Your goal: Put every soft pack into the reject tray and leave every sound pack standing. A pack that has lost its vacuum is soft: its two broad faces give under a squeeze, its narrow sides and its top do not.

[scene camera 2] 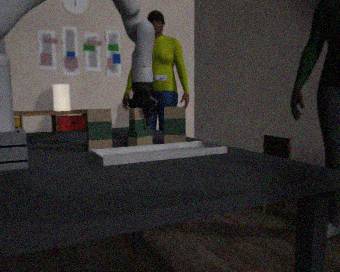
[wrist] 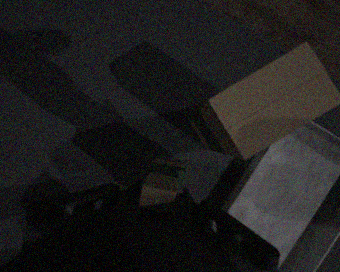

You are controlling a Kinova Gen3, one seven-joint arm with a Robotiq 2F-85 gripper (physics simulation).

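Frame: origin at the arm's base, x ahead, y left, z up, level; metres.
Where they show: gripper, fingertip midpoint: (scene camera 2: 143, 127).
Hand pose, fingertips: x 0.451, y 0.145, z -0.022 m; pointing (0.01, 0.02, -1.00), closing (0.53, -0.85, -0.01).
After its pixels a point has its place.
Three tan packs with green bands stand upright behind the tray: a left pack (scene camera 2: 99, 130) @(x 0.289, y 0.089, z -0.020 m), a middle pack (scene camera 2: 137, 131) @(x 0.418, y 0.101, z -0.030 m) (wrist: 159, 190) @(x 0.469, y 0.155, z 0.049 m) and a right pack (scene camera 2: 174, 126) @(x 0.557, y 0.114, z -0.020 m). My gripper (scene camera 2: 148, 112) (wrist: 163, 187) @(x 0.451, y 0.145, z -0.021 m) points down at the middle pack, its fingers partly closed with the pack between them; it looks shut on this pack. The fingers are very dark in the wrist view, so their contact and any give in the faces cannot be made out. A tan pack top (wrist: 275, 102) @(x 0.565, y 0.135, z 0.049 m) shows at the right in the wrist view. The pale reject tray (scene camera 2: 165, 156) @(x 0.451, y -0.108, z -0.083 m) (wrist: 285, 192) @(x 0.551, y -0.011, z -0.089 m) lies in front of the packs.
The packs and tray are on a dark table (scene camera 2: 150, 190) @(x 0.329, y -0.392, z -0.092 m). The arm's grey base (scene camera 2: 12, 149) @(x 0.049, y -0.093, z -0.040 m) is at the left. A person in a yellow top (scene camera 2: 167, 62) is behind the table, and a dark figure (scene camera 2: 330, 90) stands at the right. A lamp (scene camera 2: 61, 97) glows behind.
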